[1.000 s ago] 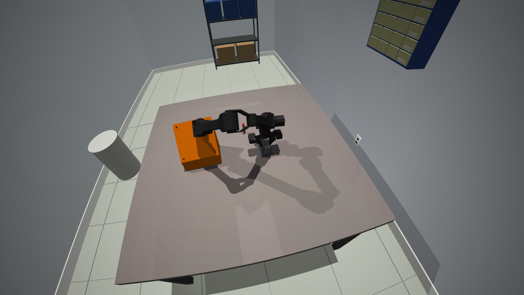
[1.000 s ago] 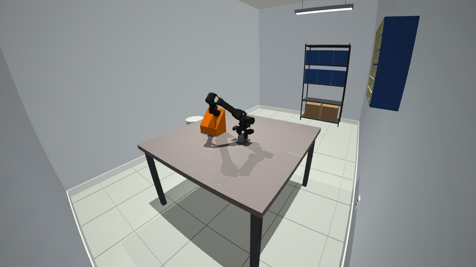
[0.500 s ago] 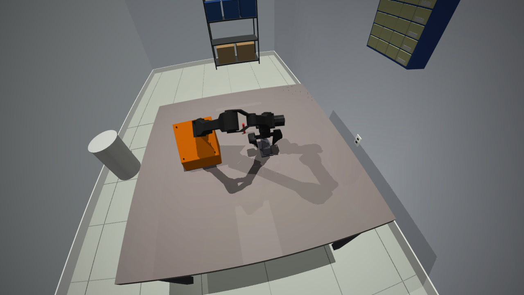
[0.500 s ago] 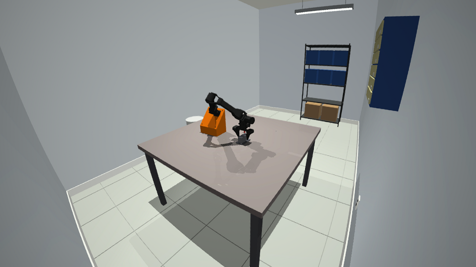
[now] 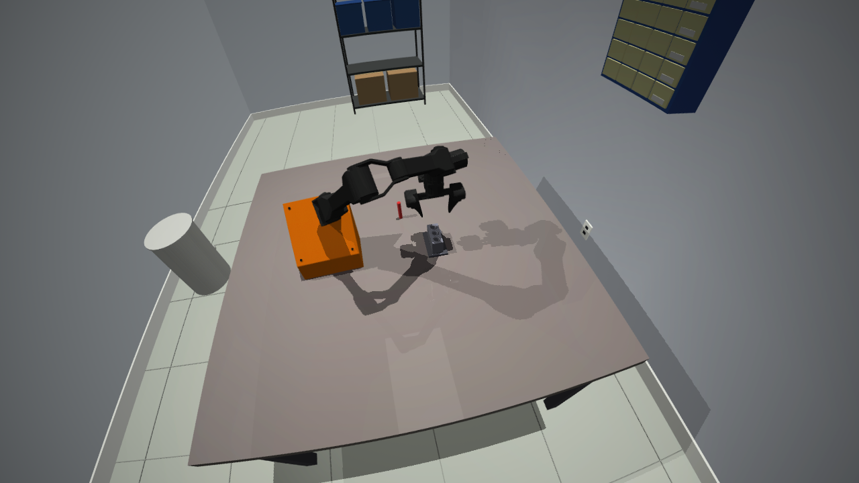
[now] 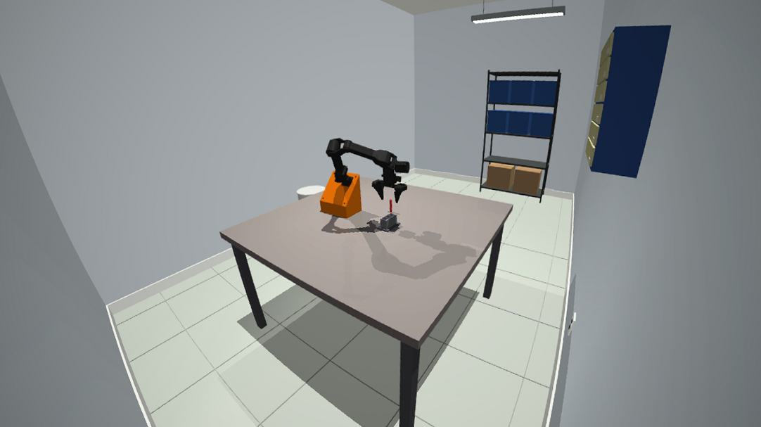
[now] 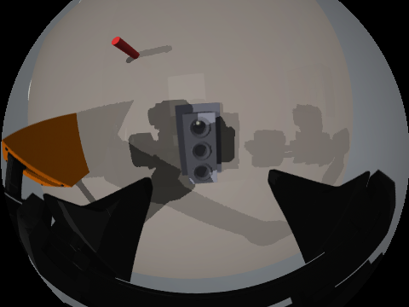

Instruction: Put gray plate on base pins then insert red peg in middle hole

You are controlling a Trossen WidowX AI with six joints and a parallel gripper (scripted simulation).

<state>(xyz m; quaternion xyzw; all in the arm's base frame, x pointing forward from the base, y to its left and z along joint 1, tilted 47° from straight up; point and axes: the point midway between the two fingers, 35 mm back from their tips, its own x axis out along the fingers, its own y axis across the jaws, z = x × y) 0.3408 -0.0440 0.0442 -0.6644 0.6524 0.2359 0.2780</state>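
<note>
Now: gripper tip 170 mm to the right of the red peg, 100 mm past it and 100 mm above it. Also, from my gripper tip: gray plate (100 mm below, 10 mm behind).
</note>
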